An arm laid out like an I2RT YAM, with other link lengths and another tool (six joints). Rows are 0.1 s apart.
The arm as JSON. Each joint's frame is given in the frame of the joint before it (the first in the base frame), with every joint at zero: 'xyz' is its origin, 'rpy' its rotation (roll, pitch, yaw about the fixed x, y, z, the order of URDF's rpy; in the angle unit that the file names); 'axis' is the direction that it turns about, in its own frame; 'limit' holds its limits. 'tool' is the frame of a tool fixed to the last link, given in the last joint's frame.
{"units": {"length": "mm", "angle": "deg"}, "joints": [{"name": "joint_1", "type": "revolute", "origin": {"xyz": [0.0, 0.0, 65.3], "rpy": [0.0, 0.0, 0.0]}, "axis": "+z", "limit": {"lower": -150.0, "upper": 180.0}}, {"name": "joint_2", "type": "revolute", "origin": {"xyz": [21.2, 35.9, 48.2], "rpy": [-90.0, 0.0, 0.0]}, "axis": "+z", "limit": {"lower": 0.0, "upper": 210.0}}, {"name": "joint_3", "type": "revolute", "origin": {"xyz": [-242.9, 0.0, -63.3], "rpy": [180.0, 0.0, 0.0]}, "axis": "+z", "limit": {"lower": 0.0, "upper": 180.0}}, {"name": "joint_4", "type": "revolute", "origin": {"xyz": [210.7, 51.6, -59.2], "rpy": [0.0, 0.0, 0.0]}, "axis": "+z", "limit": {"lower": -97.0, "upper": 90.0}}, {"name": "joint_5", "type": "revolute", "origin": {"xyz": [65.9, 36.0, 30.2], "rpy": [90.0, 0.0, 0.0]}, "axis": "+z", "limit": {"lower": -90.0, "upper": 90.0}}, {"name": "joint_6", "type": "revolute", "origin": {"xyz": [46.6, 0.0, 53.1], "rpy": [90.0, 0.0, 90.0]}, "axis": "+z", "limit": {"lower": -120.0, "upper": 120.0}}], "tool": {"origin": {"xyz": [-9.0, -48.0, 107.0], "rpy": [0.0, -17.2, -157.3]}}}
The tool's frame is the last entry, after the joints.
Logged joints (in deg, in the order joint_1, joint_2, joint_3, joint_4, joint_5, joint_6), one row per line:
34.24 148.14 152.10 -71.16 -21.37 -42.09
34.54 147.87 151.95 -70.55 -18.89 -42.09
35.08 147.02 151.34 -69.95 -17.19 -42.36
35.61 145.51 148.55 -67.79 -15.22 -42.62
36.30 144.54 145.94 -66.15 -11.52 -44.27
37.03 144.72 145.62 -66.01 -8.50 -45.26
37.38 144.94 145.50 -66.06 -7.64 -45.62
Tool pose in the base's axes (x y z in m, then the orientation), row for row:
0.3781 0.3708 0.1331 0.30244 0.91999 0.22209 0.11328
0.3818 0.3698 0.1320 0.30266 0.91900 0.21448 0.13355
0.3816 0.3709 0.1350 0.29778 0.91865 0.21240 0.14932
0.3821 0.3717 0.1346 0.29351 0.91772 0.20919 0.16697
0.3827 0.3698 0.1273 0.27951 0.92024 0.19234 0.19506
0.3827 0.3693 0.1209 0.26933 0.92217 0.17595 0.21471
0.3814 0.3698 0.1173 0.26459 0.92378 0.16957 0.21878
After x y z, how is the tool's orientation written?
As a quaternion, x y z w.
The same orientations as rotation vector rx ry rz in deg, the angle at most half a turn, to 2 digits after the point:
50.83 154.62 37.33
50.28 152.68 35.63
49.04 151.28 34.98
47.86 149.65 34.11
44.89 147.78 30.89
42.80 146.54 27.96
41.96 146.48 26.89

